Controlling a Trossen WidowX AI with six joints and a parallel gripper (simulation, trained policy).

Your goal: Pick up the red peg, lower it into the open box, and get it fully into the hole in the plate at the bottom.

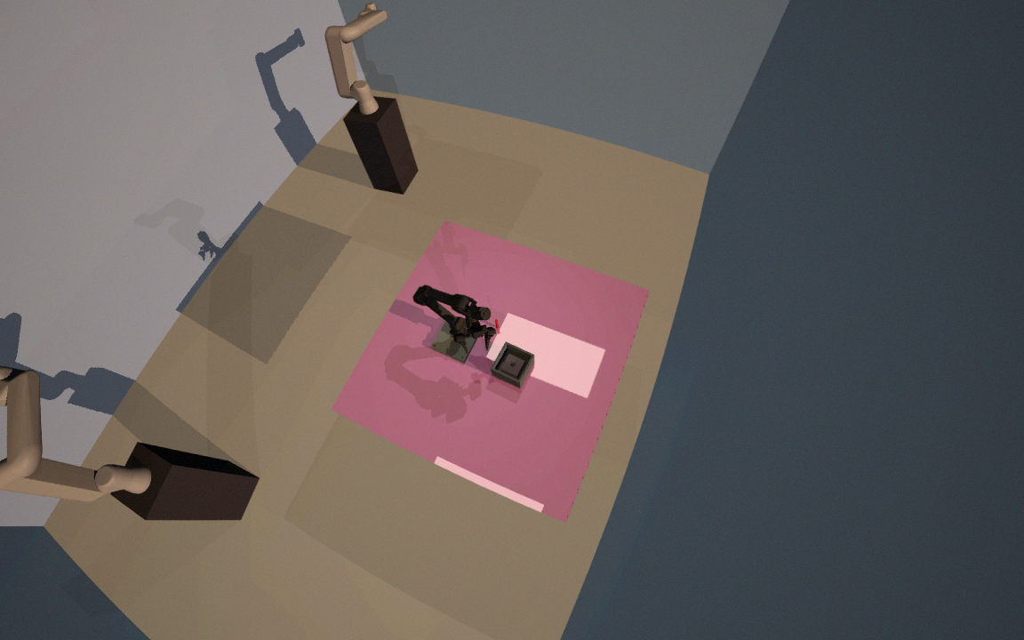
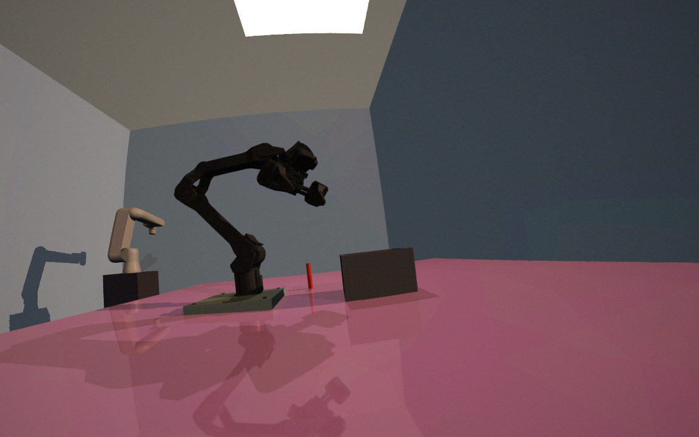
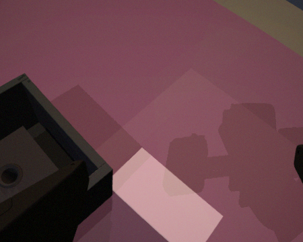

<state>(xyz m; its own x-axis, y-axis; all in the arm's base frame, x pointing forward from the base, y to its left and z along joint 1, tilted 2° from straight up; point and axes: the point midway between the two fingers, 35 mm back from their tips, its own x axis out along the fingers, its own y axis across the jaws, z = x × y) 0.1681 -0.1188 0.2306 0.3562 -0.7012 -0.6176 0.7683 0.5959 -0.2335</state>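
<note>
Now: the dark box 15 cm ahead of my gripper tip, 5 cm to the left of it and 21 cm below it.
</note>
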